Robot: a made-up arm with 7 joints.
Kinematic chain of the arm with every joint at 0, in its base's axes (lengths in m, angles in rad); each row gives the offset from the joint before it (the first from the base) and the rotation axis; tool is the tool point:
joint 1: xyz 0 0 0.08 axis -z
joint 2: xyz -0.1 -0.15 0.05 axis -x
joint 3: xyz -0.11 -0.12 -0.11 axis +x
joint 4: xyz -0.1 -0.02 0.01 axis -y
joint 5: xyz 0.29 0.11 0 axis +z
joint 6: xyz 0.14 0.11 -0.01 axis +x
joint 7: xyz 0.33 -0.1 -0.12 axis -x
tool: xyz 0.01 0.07 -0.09
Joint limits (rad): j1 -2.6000..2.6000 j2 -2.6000..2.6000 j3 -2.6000..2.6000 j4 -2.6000..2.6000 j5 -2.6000..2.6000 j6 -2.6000..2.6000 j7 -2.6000..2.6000
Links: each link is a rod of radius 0.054 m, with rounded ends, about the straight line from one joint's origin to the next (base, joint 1, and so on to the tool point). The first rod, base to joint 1, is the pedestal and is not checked.
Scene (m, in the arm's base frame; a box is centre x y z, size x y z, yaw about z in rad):
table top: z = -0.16
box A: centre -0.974 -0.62 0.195 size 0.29 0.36 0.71 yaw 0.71
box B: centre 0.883 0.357 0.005 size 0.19 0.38 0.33 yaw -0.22
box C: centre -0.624 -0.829 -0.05 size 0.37 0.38 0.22 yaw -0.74
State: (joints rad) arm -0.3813 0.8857 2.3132 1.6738 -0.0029 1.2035 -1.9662
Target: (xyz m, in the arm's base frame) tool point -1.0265 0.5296 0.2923
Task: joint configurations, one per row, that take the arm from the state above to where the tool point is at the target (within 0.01 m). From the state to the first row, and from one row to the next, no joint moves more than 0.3 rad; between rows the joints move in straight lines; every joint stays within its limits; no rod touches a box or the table.
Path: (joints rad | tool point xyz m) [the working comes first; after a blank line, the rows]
Joints at the target: 1.1789 1.2384 2.2541 2.6000 -0.7456 1.0183 -2.0797
Straight joint move there: touches box A.

1: -0.1091 0.9583 2.2491 1.7113 -0.0900 1.1751 -1.9329 | -0.2499 -1.0557 0.5382
2: 0.1632 1.0308 2.1850 1.7488 -0.1771 1.1466 -1.8996 | -0.5492 -0.9027 0.6066
3: 0.4354 1.1034 2.1209 1.7863 -0.2642 1.1182 -1.8663 | -0.7791 -0.6638 0.6692
4: 0.7076 1.1760 2.0567 1.8237 -0.3513 1.0897 -1.8330 | -0.9154 -0.3682 0.7251
5: 0.8647 1.1968 2.1225 2.0825 -0.4828 1.0659 -1.9152 | -1.0836 -0.0866 0.5991
6: 1.0218 1.2176 2.1883 2.3412 -0.6142 1.0421 -1.9974 | -1.1207 0.2325 0.4496
7: 1.1789 1.2384 2.2541 2.6000 -0.7456 1.0183 -2.0797 | -1.0265 0.5296 0.2923

